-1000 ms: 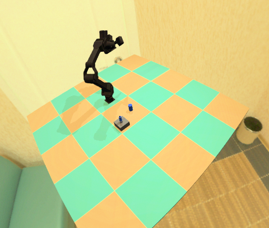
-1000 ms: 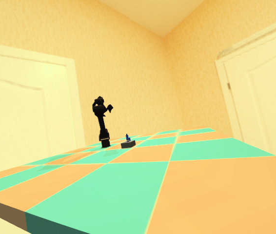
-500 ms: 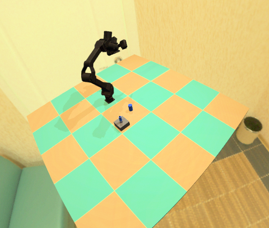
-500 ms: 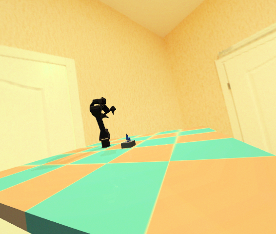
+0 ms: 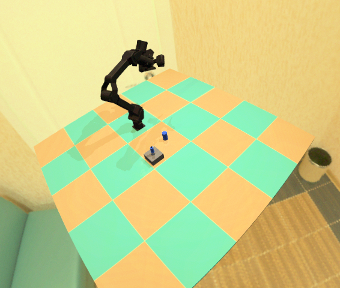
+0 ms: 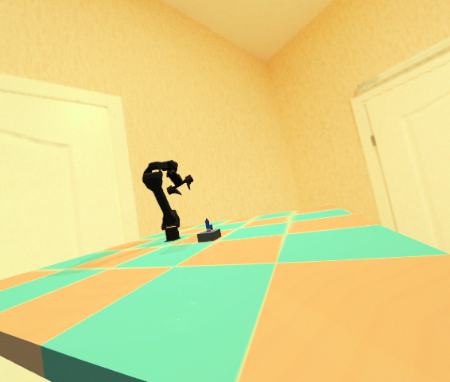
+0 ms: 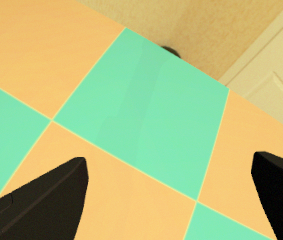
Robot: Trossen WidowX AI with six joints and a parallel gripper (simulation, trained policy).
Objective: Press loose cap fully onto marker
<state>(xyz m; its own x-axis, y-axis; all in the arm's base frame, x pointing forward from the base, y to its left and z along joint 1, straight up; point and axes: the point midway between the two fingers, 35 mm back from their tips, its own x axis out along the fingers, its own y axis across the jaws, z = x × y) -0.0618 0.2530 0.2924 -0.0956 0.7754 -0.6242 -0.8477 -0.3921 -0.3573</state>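
Right now my gripper tip is 28 cm short of the blue cap, 25 cm above it and 24 cm to the left of it. Round my gripper tip: dark grey holder block: 37 cm to the right, 34 cm ahead, 25 cm below.
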